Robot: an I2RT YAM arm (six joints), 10 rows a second.
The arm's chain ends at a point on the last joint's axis. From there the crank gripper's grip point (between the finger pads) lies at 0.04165 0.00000 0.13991 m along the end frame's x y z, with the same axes.
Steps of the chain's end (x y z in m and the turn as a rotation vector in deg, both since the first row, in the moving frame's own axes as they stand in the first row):
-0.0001 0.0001 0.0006 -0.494 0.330 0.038
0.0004 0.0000 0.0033 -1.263 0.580 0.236
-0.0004 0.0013 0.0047 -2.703 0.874 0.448
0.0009 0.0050 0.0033 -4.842 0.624 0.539
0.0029 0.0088 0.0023 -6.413 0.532 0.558
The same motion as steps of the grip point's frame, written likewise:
0.0007 0.0013 0.0004 -0.494 0.330 0.038
0.0018 0.0033 0.0028 -1.263 0.580 0.236
0.0017 0.0082 0.0039 -2.703 0.874 0.448
0.0024 0.0172 0.0023 -4.842 0.624 0.539
0.0041 0.0248 0.0010 -6.413 0.532 0.558

